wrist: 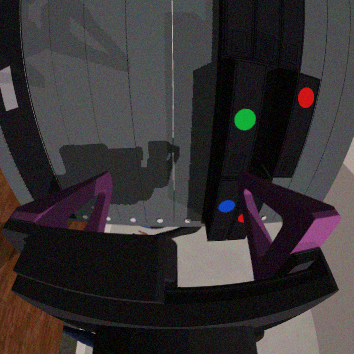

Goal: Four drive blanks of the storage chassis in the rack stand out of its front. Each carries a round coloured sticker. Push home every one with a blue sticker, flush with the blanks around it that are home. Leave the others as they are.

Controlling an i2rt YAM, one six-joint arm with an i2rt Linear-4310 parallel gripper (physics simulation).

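The black drive blank with the green sticker stands out of the chassis at right of centre in the wrist view. A blank with a red sticker is to its right, also standing out. Below, near the chassis edge, are the blank with the blue sticker and, beside it, a blank with a second red sticker, partly hidden by my right finger. How far these two stand out is hard to tell. My gripper is open with nothing between its purple fingers; the right fingertip overlaps the blanks just right of and above the blue sticker.
Grey panels fill the left and middle, with shadows on them. A dark upright strip with a pale label runs down the left. A row of small light dots follows the lower edge of the panels. Wooden floor shows at lower left.
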